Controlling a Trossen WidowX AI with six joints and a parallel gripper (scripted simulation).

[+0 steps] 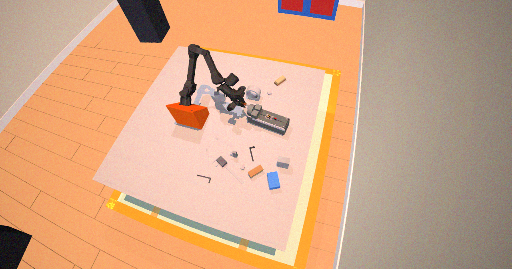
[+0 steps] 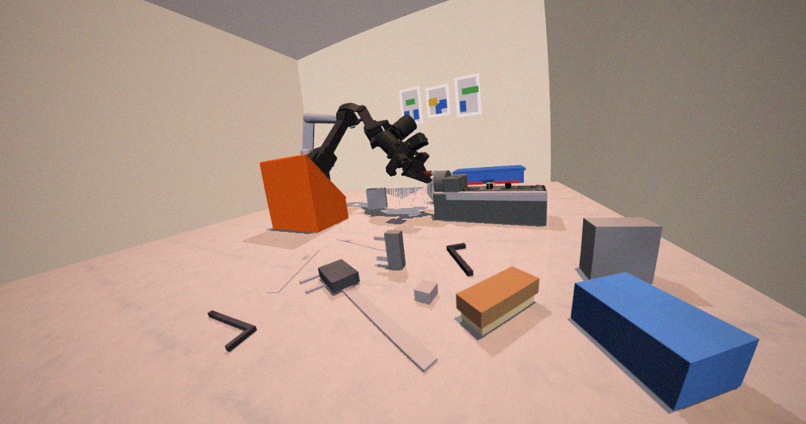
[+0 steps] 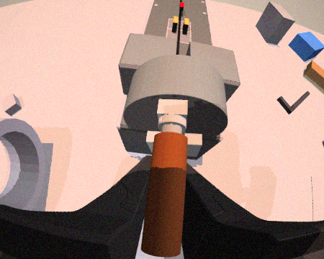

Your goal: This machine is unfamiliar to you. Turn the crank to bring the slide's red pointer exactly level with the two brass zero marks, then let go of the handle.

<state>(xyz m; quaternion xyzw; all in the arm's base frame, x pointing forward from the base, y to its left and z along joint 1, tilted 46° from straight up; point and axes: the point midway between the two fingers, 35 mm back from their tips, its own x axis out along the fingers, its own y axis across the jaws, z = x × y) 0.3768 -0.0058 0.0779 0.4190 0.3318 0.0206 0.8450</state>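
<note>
Now: gripper tip 20 mm below the crank handle and 20 mm past it. Round my gripper tip: red pointer 200 mm ahead, 60 mm to the right, 10 mm below; blue block 440 mm to the right, 240 mm ahead, 80 mm below.
</note>
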